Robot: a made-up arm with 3 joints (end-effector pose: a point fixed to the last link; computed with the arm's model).
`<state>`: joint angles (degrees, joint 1 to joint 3).
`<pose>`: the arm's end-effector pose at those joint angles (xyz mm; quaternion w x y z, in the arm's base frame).
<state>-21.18 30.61 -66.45</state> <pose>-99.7 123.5 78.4 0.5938 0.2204 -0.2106 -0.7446</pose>
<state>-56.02 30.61 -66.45</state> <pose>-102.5 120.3 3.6 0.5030 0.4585 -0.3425 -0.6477</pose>
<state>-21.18 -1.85 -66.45</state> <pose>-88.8 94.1 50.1 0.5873 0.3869 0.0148 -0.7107</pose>
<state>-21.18 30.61 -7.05</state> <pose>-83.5 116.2 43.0 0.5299 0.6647 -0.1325 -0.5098</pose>
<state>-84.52 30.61 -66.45</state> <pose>-72.6 122.7 -50.0 0.3938 0.6229 -0.4274 -0.5237</pose>
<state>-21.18 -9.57 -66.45</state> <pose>-85.5 90.0 41.4 0.5788 0.4224 0.0689 -0.6941</pose>
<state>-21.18 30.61 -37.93</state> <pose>-95.7 116.4 60.4 0.5825 0.4489 -0.1790 -0.6535</pose>
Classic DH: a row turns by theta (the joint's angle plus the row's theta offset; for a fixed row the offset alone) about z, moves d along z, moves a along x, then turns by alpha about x. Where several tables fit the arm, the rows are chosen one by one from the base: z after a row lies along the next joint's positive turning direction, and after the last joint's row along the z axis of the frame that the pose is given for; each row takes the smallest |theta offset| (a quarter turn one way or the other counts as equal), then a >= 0, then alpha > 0; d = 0 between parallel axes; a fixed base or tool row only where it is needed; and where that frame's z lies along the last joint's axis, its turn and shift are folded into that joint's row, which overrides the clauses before.
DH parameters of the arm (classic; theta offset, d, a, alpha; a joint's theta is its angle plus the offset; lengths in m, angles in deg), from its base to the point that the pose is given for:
base (fixed): 8.23 0.0408 0.0365 -92.1
joint 1: -89.7 0.158 0.0154 81.77
joint 2: -15.75 0.0895 0.0379 133.16
joint 3: -5.78 0.0384 -0.0294 -92.19
tool (fixed): -147.06 0.0271 0 0

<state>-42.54 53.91 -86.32</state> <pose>-113.8 160.0 49.7 0.4513 0.0839 -0.4412 -0.7711</pose>
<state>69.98 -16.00 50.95</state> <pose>-6.8 148.8 96.6 0.0324 -0.6213 -0.0692 0.7799</pose>
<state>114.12 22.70 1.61</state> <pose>83.5 141.0 105.8 0.3271 -0.1968 0.3195 -0.8673</pose>
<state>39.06 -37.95 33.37</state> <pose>-49.6 144.3 72.2 0.1306 -0.7418 -0.1685 0.6358</pose>
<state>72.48 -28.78 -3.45</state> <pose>-18.4 128.6 121.5 0.0581 0.2875 0.2602 -0.9199</pose>
